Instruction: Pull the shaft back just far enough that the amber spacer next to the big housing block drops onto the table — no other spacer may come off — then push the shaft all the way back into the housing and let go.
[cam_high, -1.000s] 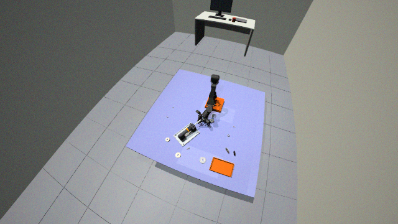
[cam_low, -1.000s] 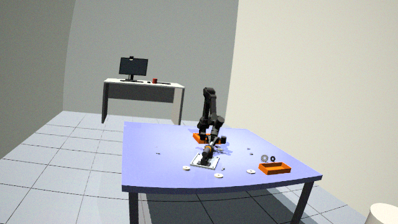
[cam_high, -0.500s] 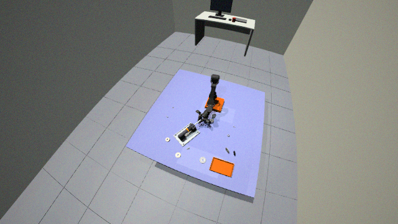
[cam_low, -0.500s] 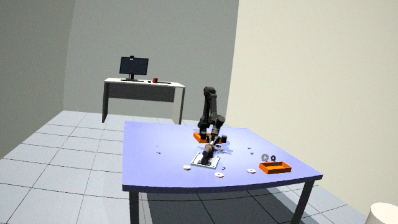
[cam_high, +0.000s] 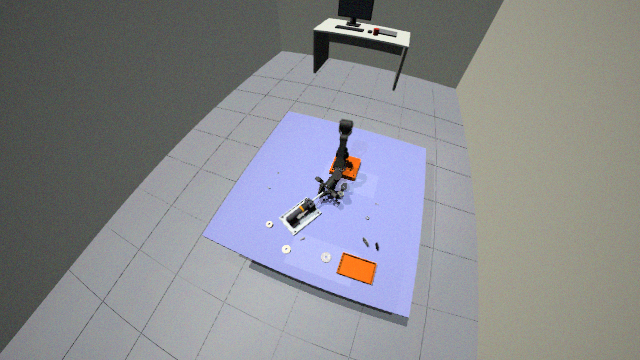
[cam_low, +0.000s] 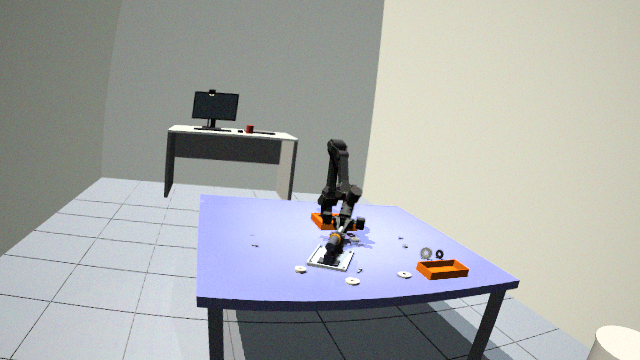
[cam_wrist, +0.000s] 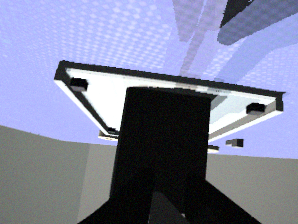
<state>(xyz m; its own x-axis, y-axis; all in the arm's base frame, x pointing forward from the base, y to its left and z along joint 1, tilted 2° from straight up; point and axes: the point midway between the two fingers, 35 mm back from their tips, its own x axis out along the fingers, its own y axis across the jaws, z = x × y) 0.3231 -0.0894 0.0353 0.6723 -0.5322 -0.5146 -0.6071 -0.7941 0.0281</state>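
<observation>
The thin grey shaft lies 4 cm ahead of my gripper tip, 3 cm to the right of it and 2 cm above it. The rest, counted from my gripper tip: orange tray (38 cm ahead, 29 cm to the left, 5 cm below).
</observation>
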